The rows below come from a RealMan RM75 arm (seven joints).
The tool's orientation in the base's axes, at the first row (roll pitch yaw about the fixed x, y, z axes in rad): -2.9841, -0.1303, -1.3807
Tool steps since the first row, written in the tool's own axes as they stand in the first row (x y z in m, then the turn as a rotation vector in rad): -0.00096, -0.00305, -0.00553, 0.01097, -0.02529, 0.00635; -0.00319, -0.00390, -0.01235, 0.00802, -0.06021, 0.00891; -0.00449, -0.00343, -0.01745, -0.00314, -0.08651, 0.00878; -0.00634, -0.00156, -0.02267, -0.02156, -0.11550, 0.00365; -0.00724, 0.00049, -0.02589, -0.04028, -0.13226, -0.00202; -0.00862, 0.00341, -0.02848, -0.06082, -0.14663, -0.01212
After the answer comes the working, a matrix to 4 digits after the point.
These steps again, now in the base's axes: 0.00178, 0.00210, 0.00576, 0.02762, -0.00607, -0.00086; 0.00097, 0.00510, 0.01229, 0.06125, 0.00377, 0.00168; -0.00064, 0.00676, 0.01704, 0.08454, 0.02009, 0.00445; -0.00372, 0.00868, 0.02162, 0.10818, 0.04451, 0.01159; -0.00645, 0.00944, 0.02434, 0.11985, 0.06674, 0.01731; -0.00999, 0.01043, 0.02624, 0.12809, 0.09068, 0.02677
The tool's axes in the first row as the columns of a matrix, in the base's axes (rounded; the answer above uses it unrounded):
0.1874, -0.9660, 0.1783
-0.9737, -0.2066, -0.0964
0.1299, -0.1555, -0.9793

